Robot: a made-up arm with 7 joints.
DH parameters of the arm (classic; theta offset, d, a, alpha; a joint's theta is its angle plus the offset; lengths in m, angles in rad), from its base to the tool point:
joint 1: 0 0.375 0 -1.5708
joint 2: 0 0 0 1.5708
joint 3: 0 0.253 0.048 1.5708
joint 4: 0 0 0.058 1.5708
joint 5: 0 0.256 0 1.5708
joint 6: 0 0 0.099 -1.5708
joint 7: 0 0.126 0 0
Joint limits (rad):
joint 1: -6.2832..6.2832
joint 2: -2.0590..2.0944
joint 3: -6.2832..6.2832
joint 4: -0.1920..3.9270
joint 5: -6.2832..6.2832
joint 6: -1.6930..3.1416
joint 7: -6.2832..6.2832
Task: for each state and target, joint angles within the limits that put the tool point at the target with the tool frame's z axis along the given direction. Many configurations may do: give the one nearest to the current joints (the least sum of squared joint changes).
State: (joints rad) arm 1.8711 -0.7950 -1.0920 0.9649 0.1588 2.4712 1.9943
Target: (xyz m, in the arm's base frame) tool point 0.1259 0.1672 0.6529 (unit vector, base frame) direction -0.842 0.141 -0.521
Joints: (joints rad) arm 1.9264 -0.7770 -0.8169 1.3656 0.5375 2.0190 1.9943
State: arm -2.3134 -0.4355 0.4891 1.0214 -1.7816 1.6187 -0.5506
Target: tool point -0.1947 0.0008 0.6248 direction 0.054 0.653 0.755
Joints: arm -2.9161 -0.7000 0.3266 0.4087 -2.0768 2.2158 -0.5506
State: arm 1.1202 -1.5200 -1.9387 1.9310 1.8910 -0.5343 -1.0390
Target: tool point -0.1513 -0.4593 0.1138 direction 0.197 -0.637 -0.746
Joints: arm 0.7473 -1.7058 -1.7879 2.2632 1.8746 -0.6197 -1.0390
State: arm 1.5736 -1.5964 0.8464 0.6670 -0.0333 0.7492 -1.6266
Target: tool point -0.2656 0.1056 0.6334 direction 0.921 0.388 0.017
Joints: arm 0.7884 -1.5868 0.8792 1.3517 -0.2473 1.6541 -1.6266
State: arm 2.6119 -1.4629 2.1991 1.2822 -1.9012 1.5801 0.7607
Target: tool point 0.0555 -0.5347 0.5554 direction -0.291 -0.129 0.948
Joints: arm 2.5251 -1.0543 1.9155 1.6991 -1.9071 1.5770 0.7607
